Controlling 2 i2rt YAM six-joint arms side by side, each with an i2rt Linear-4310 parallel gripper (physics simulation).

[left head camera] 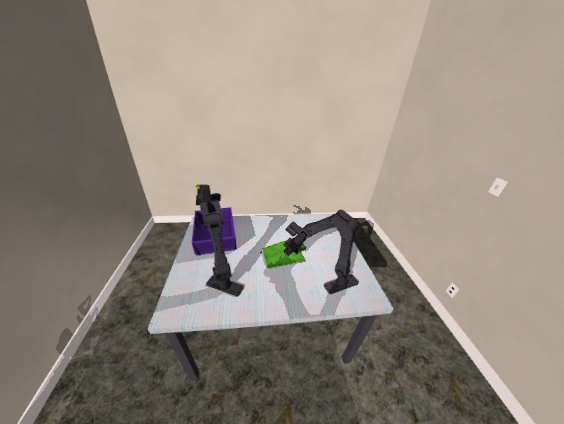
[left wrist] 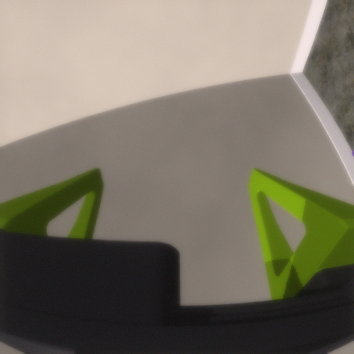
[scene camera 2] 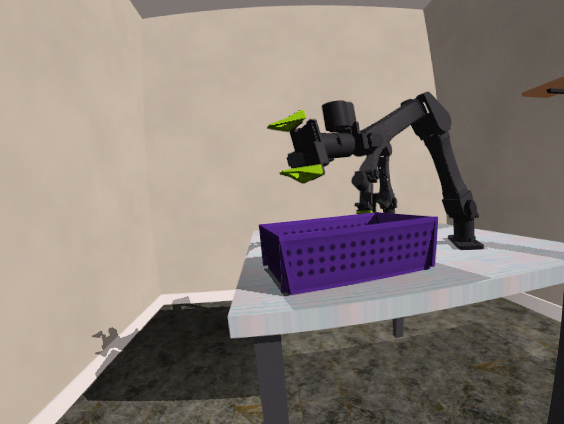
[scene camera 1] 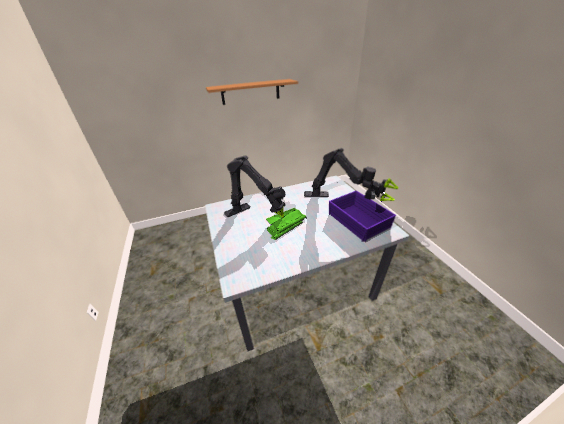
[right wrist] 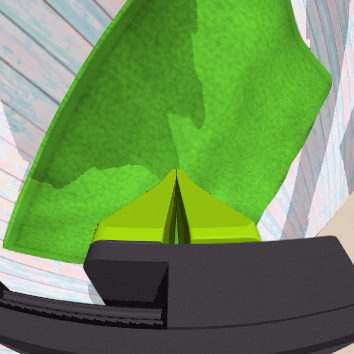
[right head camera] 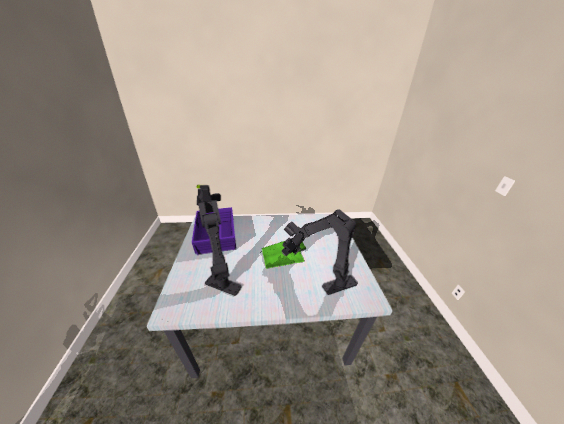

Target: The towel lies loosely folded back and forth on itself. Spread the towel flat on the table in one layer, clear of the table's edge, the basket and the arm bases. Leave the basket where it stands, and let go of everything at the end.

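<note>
The green towel point(left head camera: 275, 260) point(right head camera: 275, 260) point(scene camera 1: 292, 223) point(right wrist: 260, 90) lies folded in layers mid-table, with its upper layer raised near the right fingers. My right gripper point(scene camera 1: 281, 214) point(right wrist: 175, 177) is down at the towel, fingertips together, seemingly pinching a thin bit of its cloth; the pinch itself is mostly hidden. My left gripper point(scene camera 1: 394, 192) point(scene camera 2: 275, 150) point(left wrist: 175, 176) is wide open and empty, high above the far side of the purple basket point(left head camera: 215, 245) point(right head camera: 215, 245) point(scene camera 1: 345, 221) point(scene camera 2: 355, 257), away from the towel. The basket stands upright near a table corner.
The left arm base point(left head camera: 225, 287) and right arm base point(left head camera: 341, 285) stand on the table point(left head camera: 260, 305) nearer the front edge in the left head camera. The basket is left of the towel there. A wooden shelf point(scene camera 1: 252, 86) hangs on the wall behind the arms in scene camera 1.
</note>
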